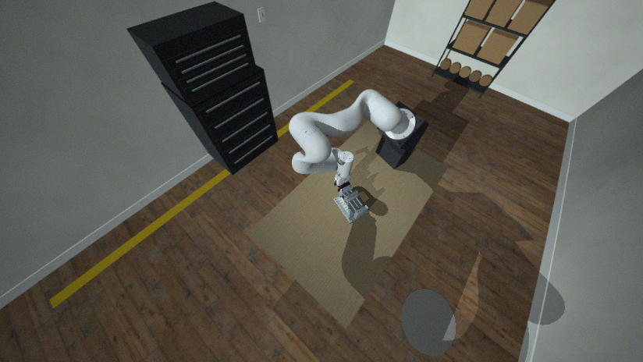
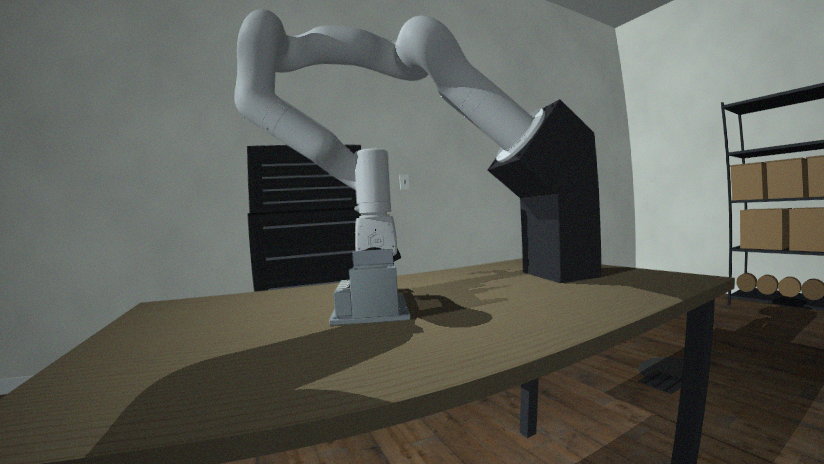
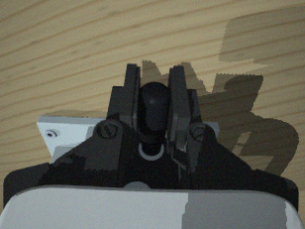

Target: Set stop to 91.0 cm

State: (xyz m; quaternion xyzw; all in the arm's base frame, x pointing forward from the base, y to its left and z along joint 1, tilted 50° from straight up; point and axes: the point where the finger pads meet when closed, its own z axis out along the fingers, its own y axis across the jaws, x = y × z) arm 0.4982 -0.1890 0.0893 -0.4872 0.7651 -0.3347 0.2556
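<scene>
Right now my hand is 1 cm to the right of the black crank knob and 1 cm short of it.
</scene>
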